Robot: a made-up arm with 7 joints. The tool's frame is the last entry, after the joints.
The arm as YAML. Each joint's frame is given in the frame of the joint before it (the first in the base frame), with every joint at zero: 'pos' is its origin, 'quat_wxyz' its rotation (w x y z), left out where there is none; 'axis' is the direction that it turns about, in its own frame. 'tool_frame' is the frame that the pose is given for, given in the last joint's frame.
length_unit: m
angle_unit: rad
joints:
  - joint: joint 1
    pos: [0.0, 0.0, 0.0]
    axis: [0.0, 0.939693, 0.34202]
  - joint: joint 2
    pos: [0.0, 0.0, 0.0]
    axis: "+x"
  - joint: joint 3
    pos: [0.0, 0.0, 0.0]
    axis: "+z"
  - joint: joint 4
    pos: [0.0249, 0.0, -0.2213]
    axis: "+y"
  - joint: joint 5
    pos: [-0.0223, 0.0, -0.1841]
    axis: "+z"
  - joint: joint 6
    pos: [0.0, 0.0, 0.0]
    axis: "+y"
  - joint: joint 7
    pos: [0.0, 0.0, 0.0]
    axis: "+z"
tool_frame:
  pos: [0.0, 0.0, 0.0]
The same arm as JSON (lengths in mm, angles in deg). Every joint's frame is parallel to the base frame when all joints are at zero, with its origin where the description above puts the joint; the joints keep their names.
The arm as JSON. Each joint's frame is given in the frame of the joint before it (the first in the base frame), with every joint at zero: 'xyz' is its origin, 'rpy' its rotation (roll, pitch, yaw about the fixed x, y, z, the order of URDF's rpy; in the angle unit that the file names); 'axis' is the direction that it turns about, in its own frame. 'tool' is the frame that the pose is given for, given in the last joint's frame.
{"units": {"length": "mm", "angle": "deg"}, "joints": [{"name": "joint 1", "type": "revolute", "origin": {"xyz": [0.0, 0.0, 0.0], "rpy": [0.0, 0.0, 0.0]}, "axis": [0.0, 0.9397, 0.342]}, {"name": "joint 2", "type": "revolute", "origin": {"xyz": [0.0, 0.0, 0.0], "rpy": [0.0, 0.0, 0.0]}, "axis": "+x"}, {"name": "joint 3", "type": "revolute", "origin": {"xyz": [0.0, 0.0, 0.0], "rpy": [0.0, 0.0, 0.0]}, "axis": "+z"}, {"name": "joint 4", "type": "revolute", "origin": {"xyz": [24.9, 0.0, -221.3], "rpy": [0.0, 0.0, 0.0]}, "axis": "+y"}, {"name": "joint 5", "type": "revolute", "origin": {"xyz": [-22.3, 0.0, -184.1], "rpy": [0.0, 0.0, 0.0]}, "axis": "+z"}, {"name": "joint 6", "type": "revolute", "origin": {"xyz": [0.0, 0.0, 0.0], "rpy": [0.0, 0.0, 0.0]}, "axis": "+y"}, {"name": "joint 7", "type": "revolute", "origin": {"xyz": [0.0, 0.0, 0.0], "rpy": [0.0, 0.0, 0.0]}, "axis": "+z"}], "tool": {"origin": {"xyz": [0.0, 0.0, 0.0], "rpy": [0.0, 0.0, 0.0]}}}
